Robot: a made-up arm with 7 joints.
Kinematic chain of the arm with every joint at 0, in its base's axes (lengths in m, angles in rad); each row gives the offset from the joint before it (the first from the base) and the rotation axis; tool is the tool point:
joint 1: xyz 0 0 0.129 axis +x
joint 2: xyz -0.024 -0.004 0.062 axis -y
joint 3: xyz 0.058 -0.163 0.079 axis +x
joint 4: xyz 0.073 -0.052 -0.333 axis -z
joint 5: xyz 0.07 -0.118 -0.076 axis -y
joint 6: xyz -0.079 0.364 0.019 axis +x
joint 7: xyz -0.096 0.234 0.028 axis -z
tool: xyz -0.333 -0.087 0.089
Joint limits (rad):
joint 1: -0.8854..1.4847
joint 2: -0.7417..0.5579
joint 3: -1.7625..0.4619
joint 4: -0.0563..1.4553
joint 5: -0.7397..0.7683
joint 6: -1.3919..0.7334
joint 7: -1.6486..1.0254
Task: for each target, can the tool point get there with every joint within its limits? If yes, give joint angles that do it. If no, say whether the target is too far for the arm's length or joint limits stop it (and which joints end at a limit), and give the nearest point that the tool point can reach.
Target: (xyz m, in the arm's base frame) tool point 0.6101 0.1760 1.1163
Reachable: no: joint limits stop it (at a limit: joint 1, joint 2, joint 3, joint 5, joint 7) | nearest point 0.5115 0.1425 0.8608 | short by 0.276 m
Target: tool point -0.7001 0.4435 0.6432
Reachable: no: joint limits stop it (at a limit: joint 1, joint 2, joint 4, joint 7) | nearest point -0.5854 0.4131 0.5676 | short by 0.141 m
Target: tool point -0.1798 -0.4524 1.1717
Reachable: no: joint limits stop it (at a limit: joint 1, joint 2, joint 3, joint 4, joint 6) | nearest point -0.2510 -0.5592 1.0218 | short by 0.197 m
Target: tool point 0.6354 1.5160 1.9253
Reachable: no: too far | nearest point 0.2761 0.6377 0.7347 | short by 1.523 m
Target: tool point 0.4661 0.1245 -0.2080
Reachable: yes | joints -0.4416 0.4127 -0.2051 1.1805 0.4037 0.1401 0.0714
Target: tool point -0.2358 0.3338 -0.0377
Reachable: yes | joints 0.2590 -0.1354 -0.3549 0.2060 -0.4674 -0.6626 0.3964
